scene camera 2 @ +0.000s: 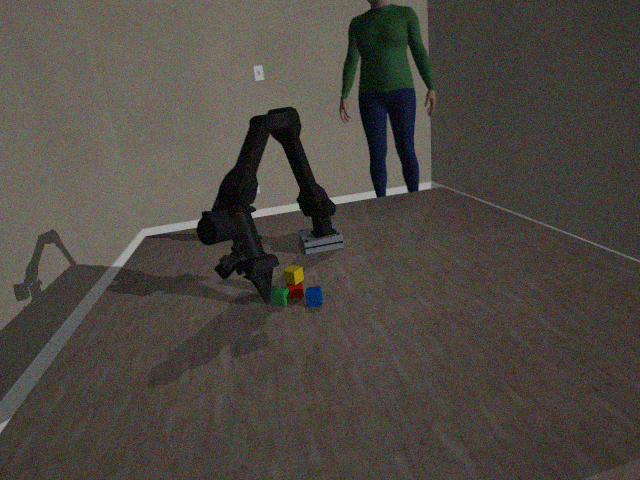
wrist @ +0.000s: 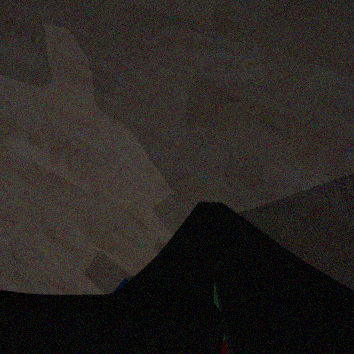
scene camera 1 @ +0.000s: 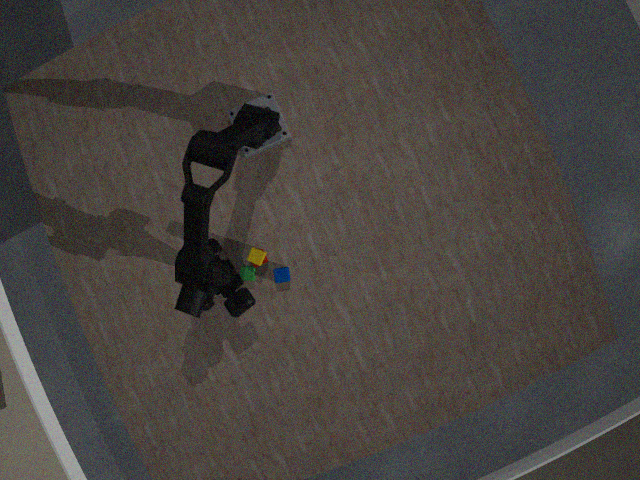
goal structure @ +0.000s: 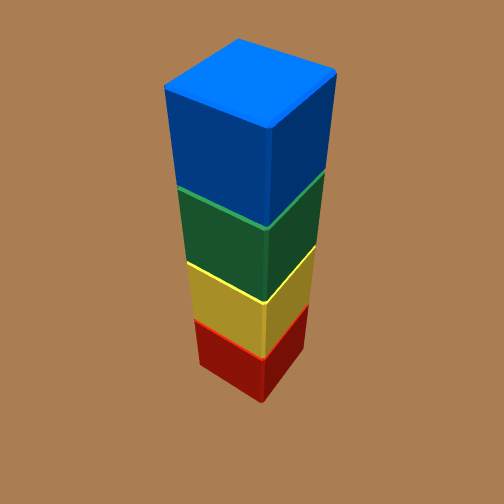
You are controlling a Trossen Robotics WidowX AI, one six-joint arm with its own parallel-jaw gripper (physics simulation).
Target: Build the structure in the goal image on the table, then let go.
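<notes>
A yellow cube (scene camera 1: 256, 255) (scene camera 2: 293, 274) sits on top of a red cube (scene camera 2: 296, 290), of which the overhead view shows only a sliver (scene camera 1: 266, 259). A green cube (scene camera 1: 248, 272) (scene camera 2: 279, 295) stands on the floor at their left front, and a blue cube (scene camera 1: 281, 274) (scene camera 2: 313, 296) stands at their right, a little apart. My gripper (scene camera 2: 266, 294) (wrist: 211, 207) is shut and empty, its tip down at the floor right beside the green cube. In the wrist view the shut fingers hide the cubes but for a green sliver (wrist: 215, 296) and a blue corner (wrist: 122, 284).
The arm's base (scene camera 1: 261, 129) (scene camera 2: 321, 241) stands behind the cubes. A person in a green top (scene camera 2: 385, 92) stands at the back wall. A white baseboard (scene camera 2: 62, 330) runs along the left wall.
</notes>
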